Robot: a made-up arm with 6 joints. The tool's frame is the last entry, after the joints.
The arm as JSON. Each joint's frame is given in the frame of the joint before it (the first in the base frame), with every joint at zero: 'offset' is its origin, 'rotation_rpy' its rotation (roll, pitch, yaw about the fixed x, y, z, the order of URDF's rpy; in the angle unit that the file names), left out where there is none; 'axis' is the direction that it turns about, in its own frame. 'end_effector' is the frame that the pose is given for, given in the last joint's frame.
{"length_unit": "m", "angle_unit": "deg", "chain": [
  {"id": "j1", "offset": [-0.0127, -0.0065, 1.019], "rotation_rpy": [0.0, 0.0, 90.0], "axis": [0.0, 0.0, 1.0]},
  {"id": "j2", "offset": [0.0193, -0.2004, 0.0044], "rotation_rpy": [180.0, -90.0, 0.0], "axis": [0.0, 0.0, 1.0]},
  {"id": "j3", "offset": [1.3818, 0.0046, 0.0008], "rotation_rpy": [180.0, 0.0, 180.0], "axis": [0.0, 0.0, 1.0]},
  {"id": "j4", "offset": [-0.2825, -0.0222, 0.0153], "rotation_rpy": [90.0, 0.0, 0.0], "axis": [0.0, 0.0, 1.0]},
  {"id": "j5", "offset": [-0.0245, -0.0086, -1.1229], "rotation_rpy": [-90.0, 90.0, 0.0], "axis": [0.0, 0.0, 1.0]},
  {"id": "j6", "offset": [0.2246, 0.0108, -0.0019], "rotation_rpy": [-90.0, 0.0, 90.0], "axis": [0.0, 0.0, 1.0]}
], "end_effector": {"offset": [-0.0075, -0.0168, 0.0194], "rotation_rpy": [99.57, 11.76, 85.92]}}
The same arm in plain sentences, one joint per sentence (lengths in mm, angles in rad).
The arm has six revolute joints in a row. What follows holds with every joint at zero, and every direction is one of the base frame's. The first joint lies 12.7 mm along -x and 6.5 mm along -y and 1019 mm along +z from the base frame's origin and turns about +z. The second joint lies 200.4 mm along +x and 19.3 mm along +y and 4.4 mm along +z from the first joint and turns about +y. The third joint lies 4.6 mm along +x and 0.8 mm along +y and 1381.8 mm along +z from the second joint and turns about -y. The fourth joint lies 22.2 mm along -x and 15.3 mm along -y and 282.5 mm along +z from the third joint and turns about -x. The fifth joint lies 1122.9 mm along +x and 8.6 mm along +y and 24.5 mm along +z from the fourth joint and turns about -y. The sixth joint lies 224.6 mm along +x and 1.9 mm along +y and 10.8 mm along +z from the fifth joint and turns about -x. The tool frame, which is the frame that the pose is given for, lies 19.4 mm along -x and 16.8 mm along -y and 7.5 mm along -z from the sixth joint; its axes are the base frame's turned by roll 0.1816, pitch -0.0697 and yaw 1.365 rad (as in URDF: about the fixed x, then y, then z).
